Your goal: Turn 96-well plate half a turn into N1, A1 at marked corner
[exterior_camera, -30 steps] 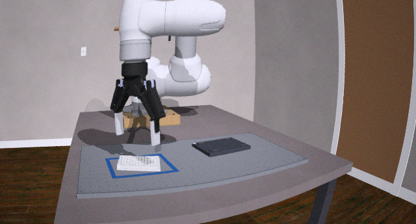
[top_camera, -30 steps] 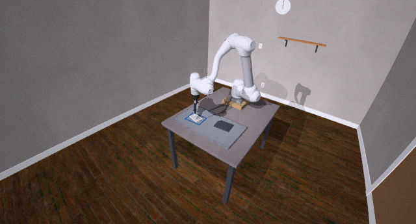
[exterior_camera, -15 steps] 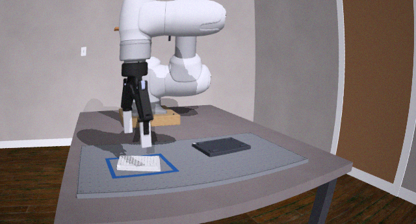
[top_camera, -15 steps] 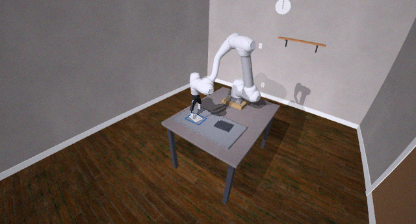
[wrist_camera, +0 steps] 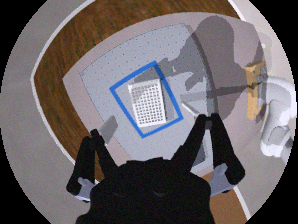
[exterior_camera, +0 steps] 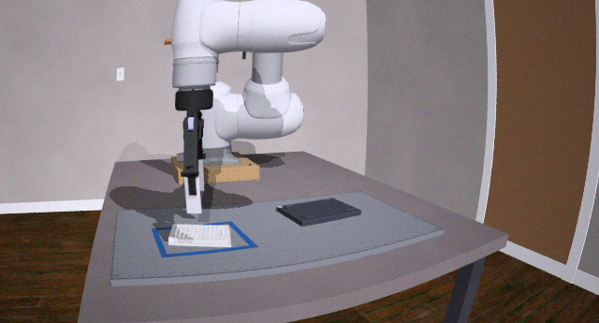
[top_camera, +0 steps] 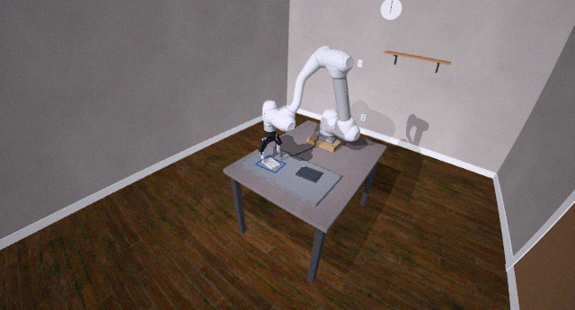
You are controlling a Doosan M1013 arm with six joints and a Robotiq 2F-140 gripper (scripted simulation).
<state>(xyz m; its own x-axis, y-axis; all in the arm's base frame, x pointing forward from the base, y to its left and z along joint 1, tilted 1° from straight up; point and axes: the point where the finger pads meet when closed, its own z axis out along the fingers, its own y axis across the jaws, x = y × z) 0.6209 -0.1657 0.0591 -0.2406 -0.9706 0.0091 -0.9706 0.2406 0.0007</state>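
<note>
Right now the white 96-well plate is 80 mm below my hand. From my hand the other things lie so: dark plate nest N1: 70 mm behind, 300 mm to the left, 80 mm below.
</note>
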